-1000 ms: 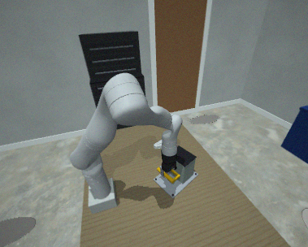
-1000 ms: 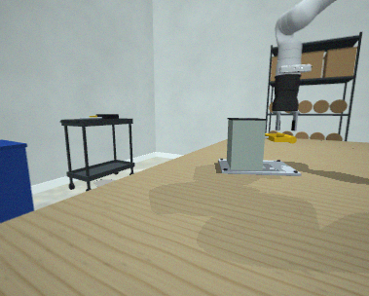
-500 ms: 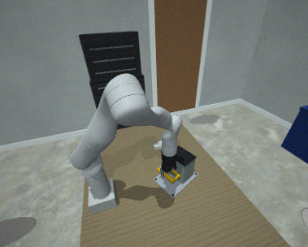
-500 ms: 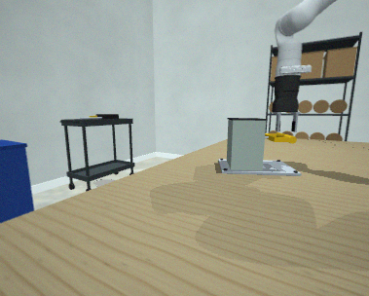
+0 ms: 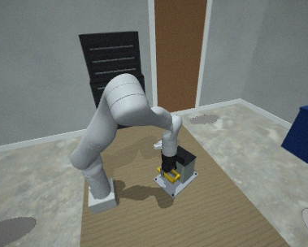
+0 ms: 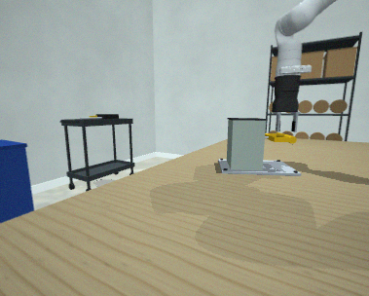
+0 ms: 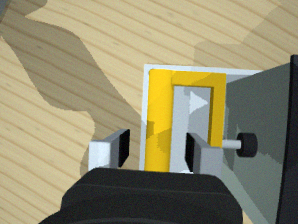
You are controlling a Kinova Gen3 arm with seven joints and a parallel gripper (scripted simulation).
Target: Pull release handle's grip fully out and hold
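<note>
The light base plate is 140 mm below my hand, 90 mm ahead of it and 30 mm to the left of it.
</note>
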